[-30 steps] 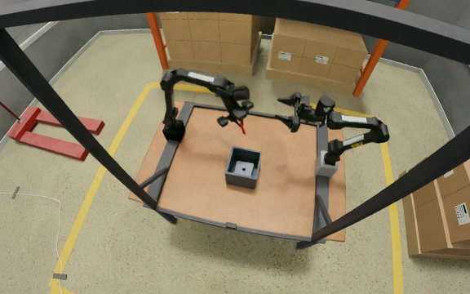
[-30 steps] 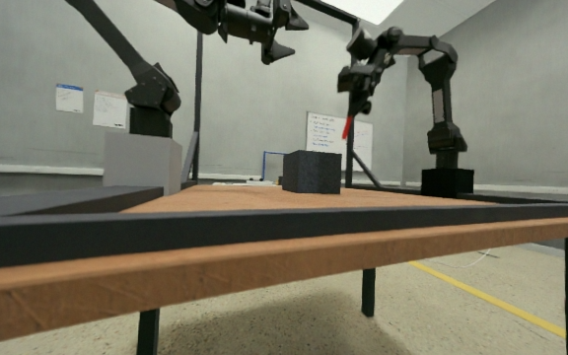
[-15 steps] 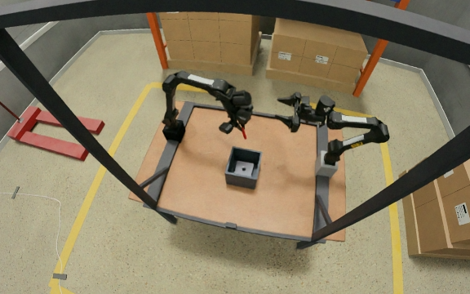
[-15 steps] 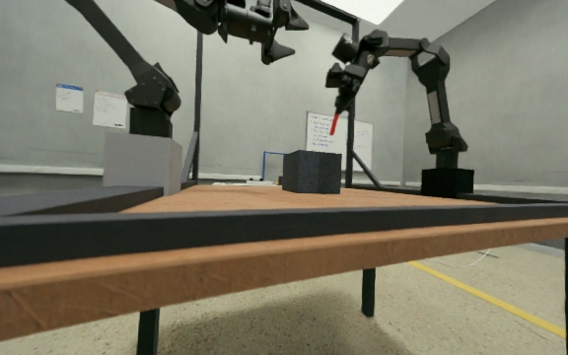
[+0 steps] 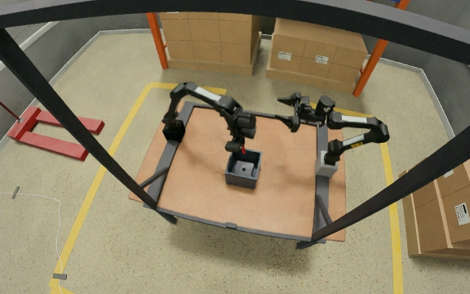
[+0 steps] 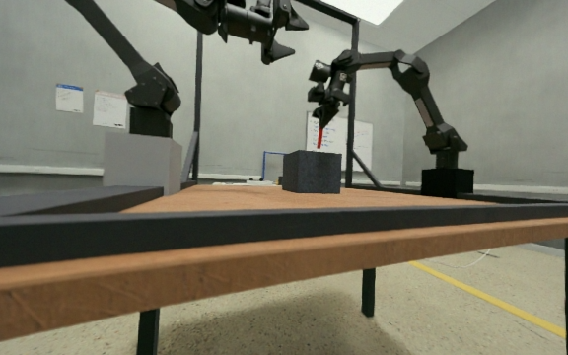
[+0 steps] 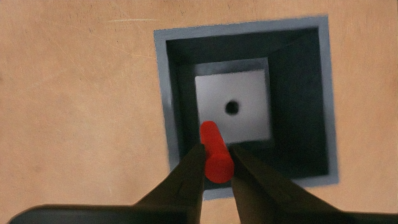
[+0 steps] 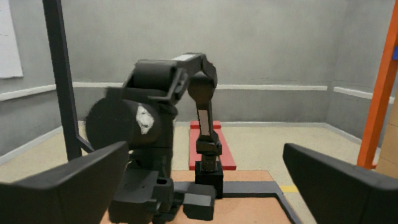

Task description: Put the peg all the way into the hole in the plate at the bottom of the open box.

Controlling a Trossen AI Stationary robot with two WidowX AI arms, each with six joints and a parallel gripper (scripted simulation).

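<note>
My left gripper is now 1 cm to the left of the red peg and 6 cm above it. Round my left hand: dark frame rail: 39 cm ahead, 1 cm to the left, 25 cm below; light plate: 4 cm behind, 3 cm to the right, 21 cm below.
</note>
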